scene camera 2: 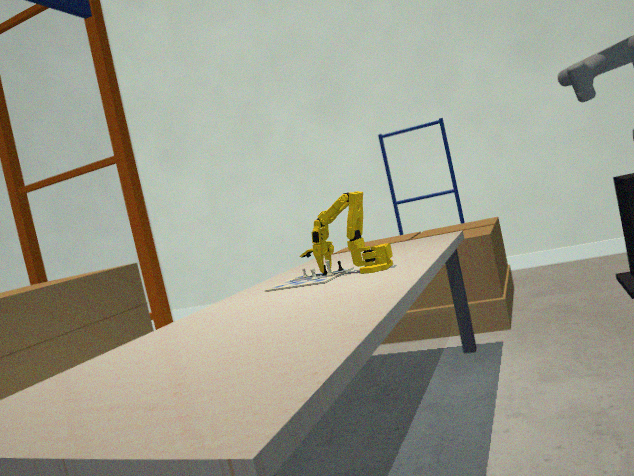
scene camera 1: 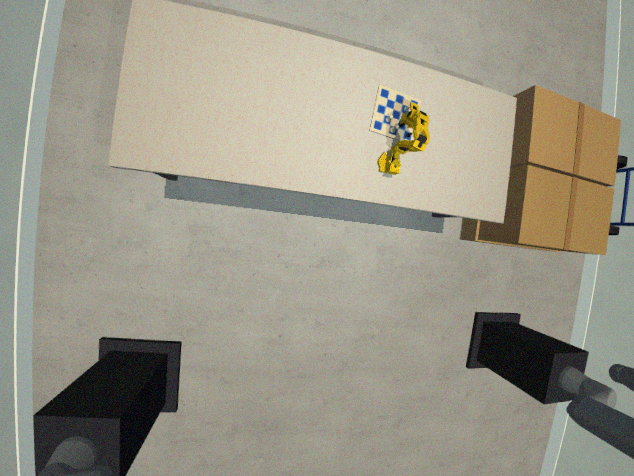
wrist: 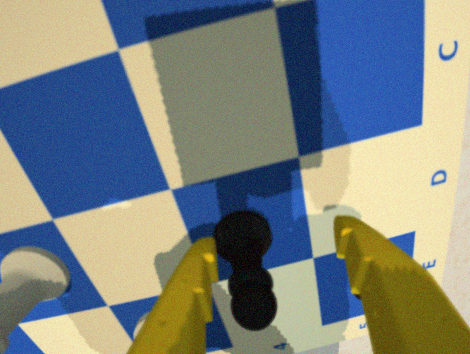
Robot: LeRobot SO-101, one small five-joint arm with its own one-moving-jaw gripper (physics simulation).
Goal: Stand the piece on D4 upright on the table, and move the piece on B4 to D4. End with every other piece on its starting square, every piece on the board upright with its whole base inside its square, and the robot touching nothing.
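Where they show: hand, tool point: (scene camera 2: 322, 271) (scene camera 1: 401, 123) (wrist: 215, 252); arm's base, link origin: (scene camera 2: 371, 270) (scene camera 1: 388, 159).
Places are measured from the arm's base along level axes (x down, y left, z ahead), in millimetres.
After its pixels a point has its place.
Observation:
A black piece (wrist: 244, 235) {z 172, x -14, y -42 mm} (scene camera 2: 324, 272) {z 168, x -13, y -34 mm} stands upright on D4, its round base on the blue square in the wrist view. My gripper (wrist: 275, 235) (scene camera 2: 326, 273) {z 172, x -17, y -33 mm} is open and low over the board, one jaw to each side of this piece. The left jaw's tip is very close to its base; whether they touch I cannot tell. A wide gap lies between the piece and the right jaw. A pale piece (scene camera 1: 406, 108) {z 245, x -17, y -51 mm} is on B4; it does not show in the wrist view. The chessboard (wrist: 450, 120) {z 181, x -6, y -111 mm} (scene camera 1: 374, 122) {z 152, x -6, y 93 mm} lies under the arm.
A white piece (wrist: 37, 272) {z 181, x -12, y 22 mm} (scene camera 1: 387, 119) {z 175, x -13, y 35 mm} stands on D2. Another white piece (scene camera 1: 392, 130) {z 130, x -15, y 6 mm} is on E3, mostly behind the left jaw in the wrist view. A black piece (scene camera 2: 339, 265) {z 127, x -22, y -76 mm} is on E5, largely behind the right jaw there. The arm's base stands on the table (scene camera 1: 245, 112) {z 85, x 0, y 648 mm} beyond row E.

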